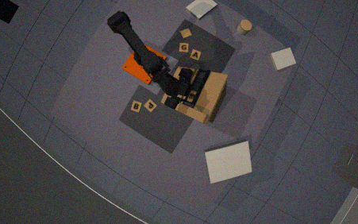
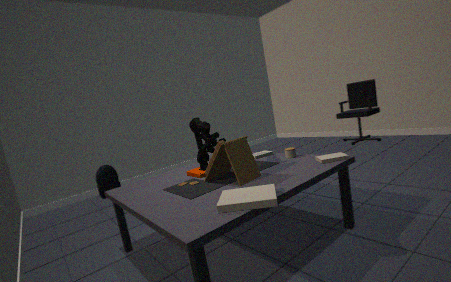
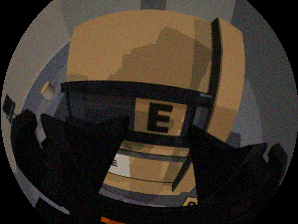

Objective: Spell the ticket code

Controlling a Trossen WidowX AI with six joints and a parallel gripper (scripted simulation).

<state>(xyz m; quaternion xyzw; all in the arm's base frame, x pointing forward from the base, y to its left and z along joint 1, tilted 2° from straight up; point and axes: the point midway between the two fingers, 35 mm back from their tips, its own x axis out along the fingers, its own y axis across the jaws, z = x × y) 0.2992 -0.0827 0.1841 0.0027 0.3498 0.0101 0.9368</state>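
The white ticket is 6 cm behind my gripper tip, 7 cm to the left of it and 9 cm below it. From my gripper tip the other things lie so: small cup (12 cm ahead, 59 cm to the left, 15 cm below); then white slab (40 cm ahead, 23 cm to the right, 16 cm below); then dark mat (13 cm behind, 6 cm to the left, 18 cm below).
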